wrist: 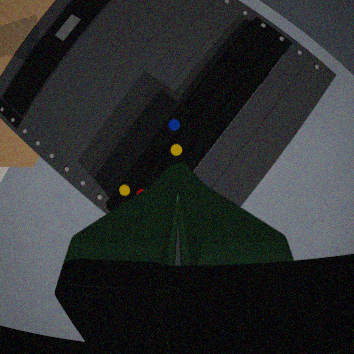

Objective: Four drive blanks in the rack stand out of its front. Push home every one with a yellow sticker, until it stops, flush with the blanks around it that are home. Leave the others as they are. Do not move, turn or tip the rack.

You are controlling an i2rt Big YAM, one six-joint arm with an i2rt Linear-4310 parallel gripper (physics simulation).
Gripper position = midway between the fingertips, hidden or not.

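Visible: a dark rack (108, 101), and the gripper (177, 174).
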